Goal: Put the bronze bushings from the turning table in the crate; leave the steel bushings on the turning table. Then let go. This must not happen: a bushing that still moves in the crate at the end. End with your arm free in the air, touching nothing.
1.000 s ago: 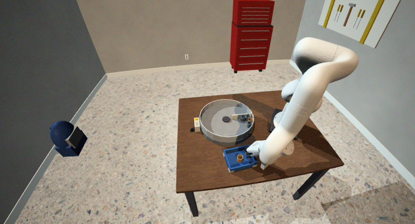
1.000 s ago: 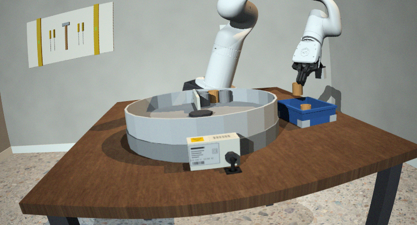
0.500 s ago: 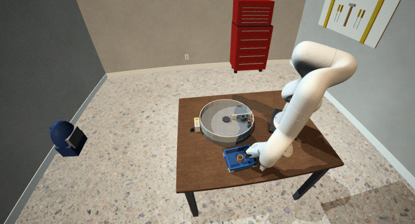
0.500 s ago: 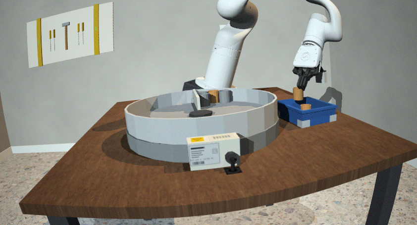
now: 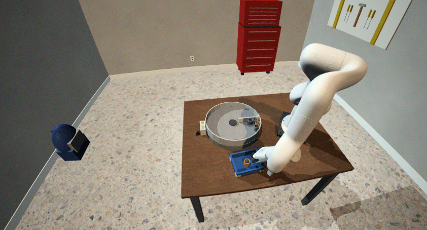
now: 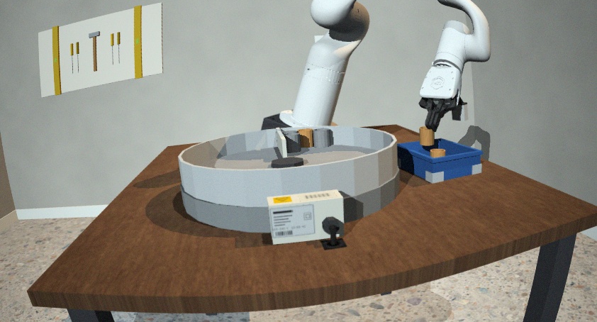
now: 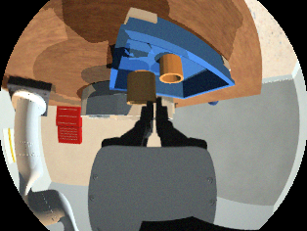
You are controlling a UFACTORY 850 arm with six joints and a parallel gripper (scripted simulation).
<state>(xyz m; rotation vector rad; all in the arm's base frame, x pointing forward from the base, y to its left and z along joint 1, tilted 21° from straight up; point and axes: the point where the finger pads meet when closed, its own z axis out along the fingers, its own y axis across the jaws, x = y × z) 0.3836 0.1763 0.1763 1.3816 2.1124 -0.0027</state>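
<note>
Right now my hand is 4 cm short of the blue crate, 1 cm to the left of it and 8 cm above it. From my hand the other things lie so: grey turning table: 5 cm ahead, 35 cm to the right, 5 cm below.
</note>
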